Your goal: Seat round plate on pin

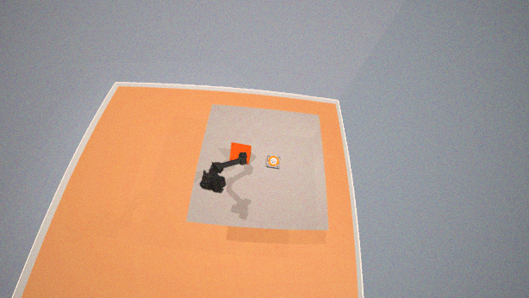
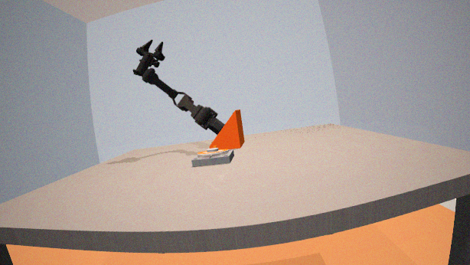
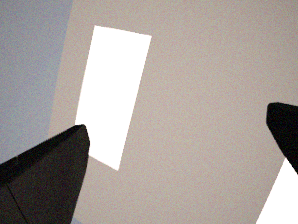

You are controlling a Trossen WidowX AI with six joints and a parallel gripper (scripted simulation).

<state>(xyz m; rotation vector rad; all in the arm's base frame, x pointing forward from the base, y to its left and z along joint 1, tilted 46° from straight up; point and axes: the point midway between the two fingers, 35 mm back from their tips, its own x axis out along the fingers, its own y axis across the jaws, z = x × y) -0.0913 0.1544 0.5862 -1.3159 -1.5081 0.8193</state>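
The base is 49 cm ahead of my gripper tip, 25 cm to the left of it and 58 cm below it.
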